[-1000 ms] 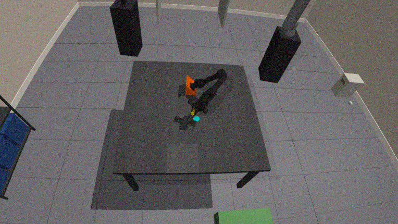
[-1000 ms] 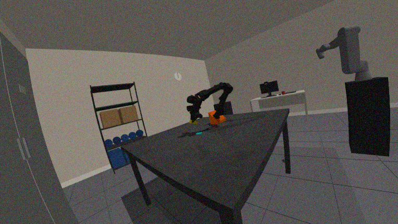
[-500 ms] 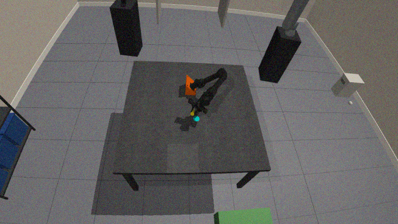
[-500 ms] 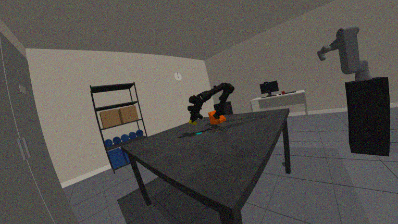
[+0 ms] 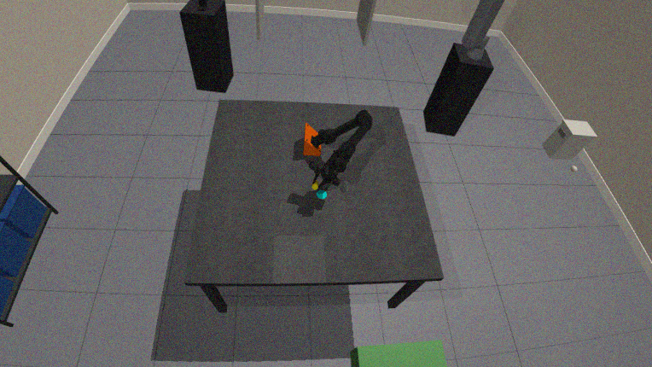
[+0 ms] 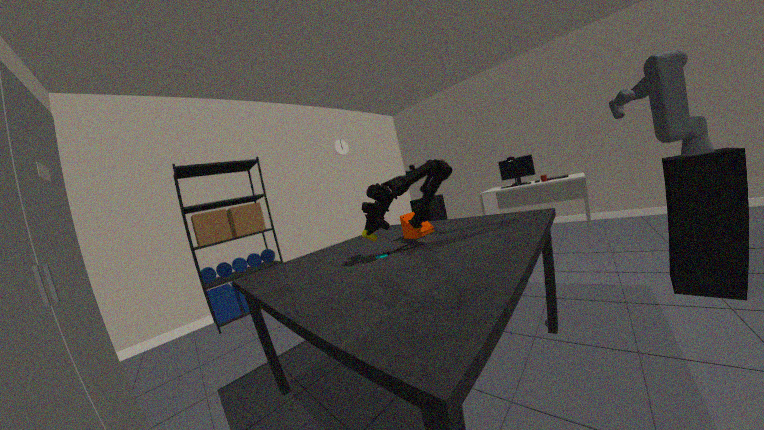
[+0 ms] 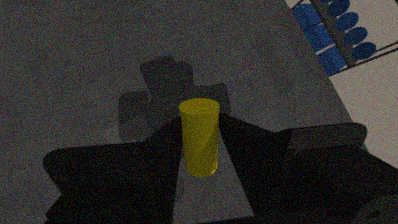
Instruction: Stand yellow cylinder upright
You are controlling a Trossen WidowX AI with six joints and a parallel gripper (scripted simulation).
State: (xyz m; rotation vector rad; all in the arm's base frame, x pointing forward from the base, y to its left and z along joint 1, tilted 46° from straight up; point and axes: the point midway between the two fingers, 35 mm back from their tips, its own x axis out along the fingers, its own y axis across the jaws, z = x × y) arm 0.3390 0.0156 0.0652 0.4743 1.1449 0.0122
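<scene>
My gripper tip is now 110 mm above the cyan circle, 40 mm to the right of it and 30 mm past it. Round my gripper tip: yellow tall cylinder (20 mm behind, 10 mm below).
</scene>
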